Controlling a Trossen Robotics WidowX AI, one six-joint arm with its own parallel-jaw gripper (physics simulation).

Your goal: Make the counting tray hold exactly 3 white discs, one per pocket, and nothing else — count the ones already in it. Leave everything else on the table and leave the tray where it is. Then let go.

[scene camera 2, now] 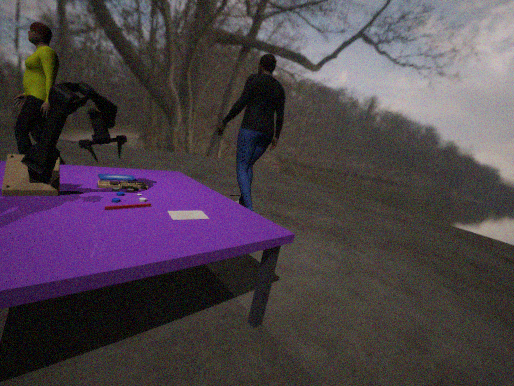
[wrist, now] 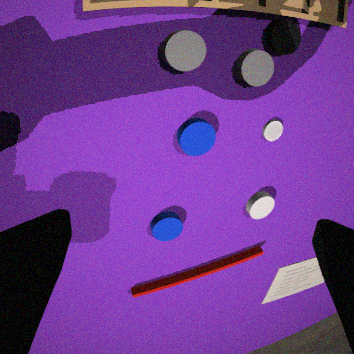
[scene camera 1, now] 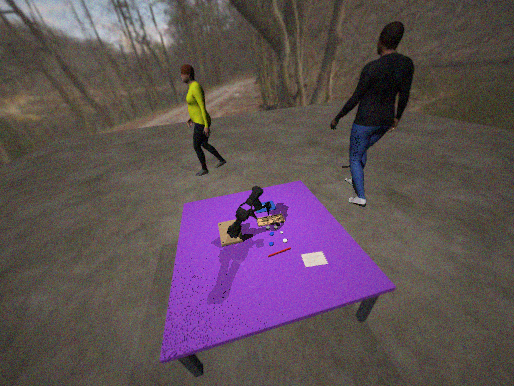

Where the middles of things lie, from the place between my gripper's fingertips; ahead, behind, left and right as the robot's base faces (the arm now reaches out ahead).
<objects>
My hand is 13 cm short of the dark disc [wrist: 282, 35], 4 cm to the right of it and 15 cm above it. From my hand the other things lie so: red stick [wrist: 214, 266] 5 cm ahead, 23 cm to the right, 15 cm below.
</objects>
